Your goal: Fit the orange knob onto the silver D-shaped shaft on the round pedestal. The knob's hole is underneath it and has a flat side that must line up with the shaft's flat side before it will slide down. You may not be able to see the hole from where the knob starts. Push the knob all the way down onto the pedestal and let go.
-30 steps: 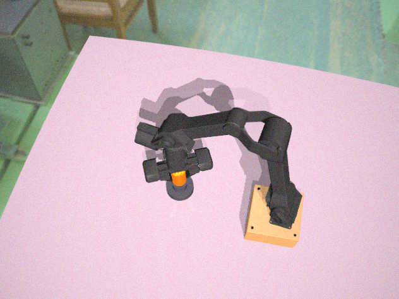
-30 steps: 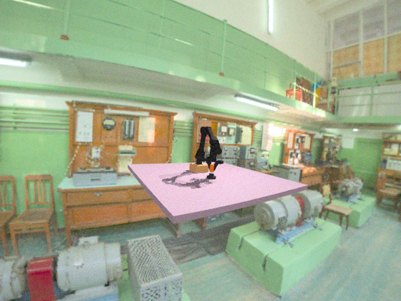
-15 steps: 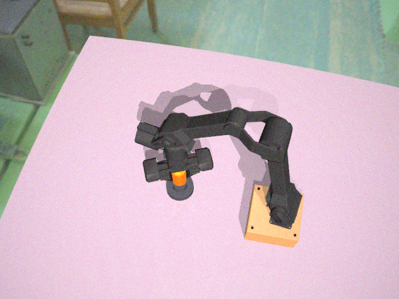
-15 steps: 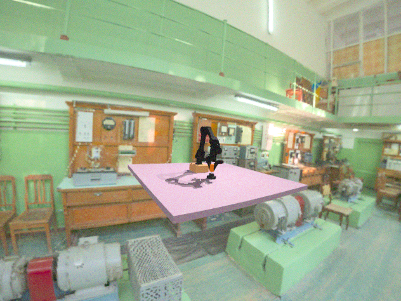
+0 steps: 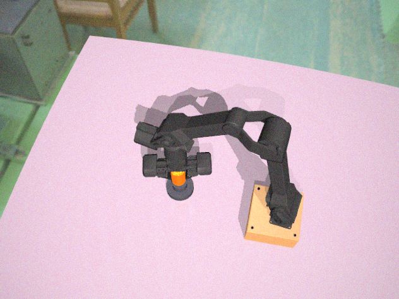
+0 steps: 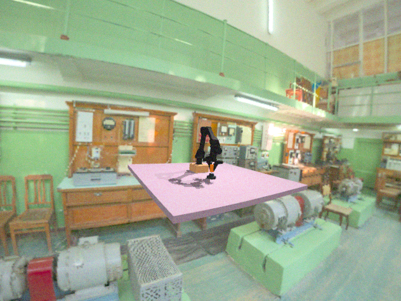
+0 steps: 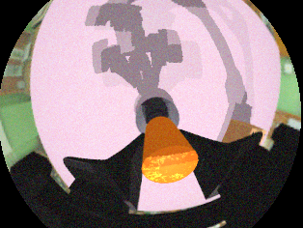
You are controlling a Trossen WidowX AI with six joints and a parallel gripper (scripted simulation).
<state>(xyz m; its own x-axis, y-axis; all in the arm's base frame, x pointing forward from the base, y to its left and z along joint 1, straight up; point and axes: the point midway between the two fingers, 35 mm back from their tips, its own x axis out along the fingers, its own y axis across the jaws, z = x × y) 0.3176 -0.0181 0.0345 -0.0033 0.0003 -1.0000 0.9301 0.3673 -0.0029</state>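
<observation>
My gripper tip is 30 mm below the orange knob. Also, from my gripper tip: dark round pedestal 40 mm below.
</observation>
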